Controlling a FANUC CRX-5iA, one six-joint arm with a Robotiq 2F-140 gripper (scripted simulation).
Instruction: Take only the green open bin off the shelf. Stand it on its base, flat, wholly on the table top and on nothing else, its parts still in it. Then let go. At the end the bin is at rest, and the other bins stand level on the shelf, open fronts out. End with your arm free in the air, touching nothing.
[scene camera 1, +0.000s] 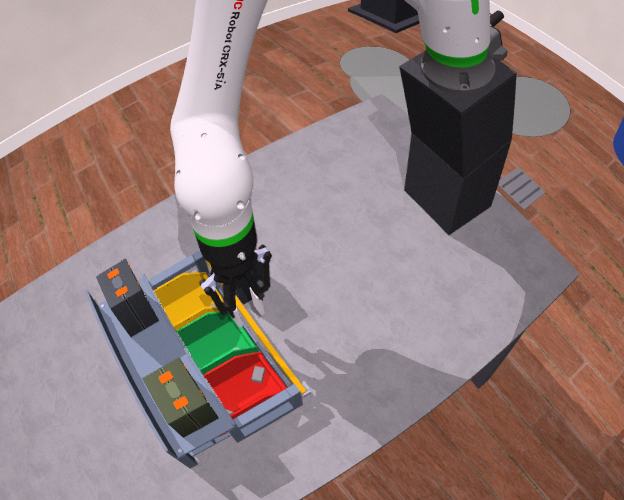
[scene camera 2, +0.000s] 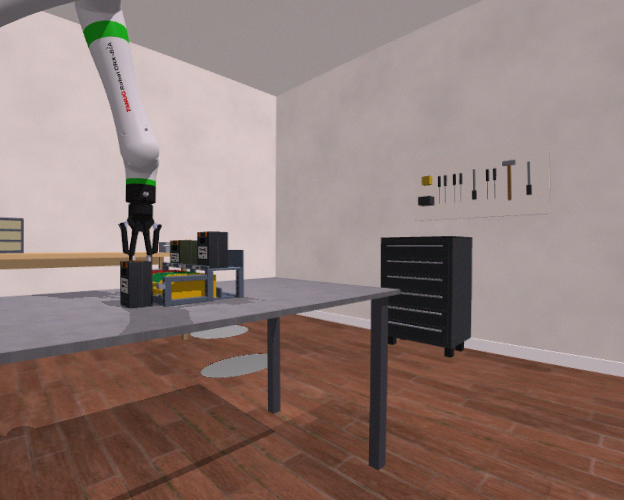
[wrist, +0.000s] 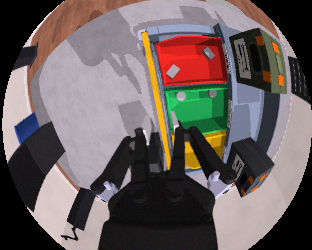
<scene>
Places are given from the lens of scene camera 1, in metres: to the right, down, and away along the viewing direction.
gripper (scene camera 1: 248, 315): -0.12, 0.13, 1.00
green open bin (scene camera 1: 209, 337): -0.21, 0.18, 1.05
yellow bin (scene camera 1: 182, 296): -0.28, 0.10, 1.11
olive case (scene camera 1: 184, 407): -0.20, 0.25, 0.77
dark case (scene camera 1: 124, 295): -0.34, 0.08, 0.86
The marked spots on the yellow bin and the dark case are 0.25 m apart.
</scene>
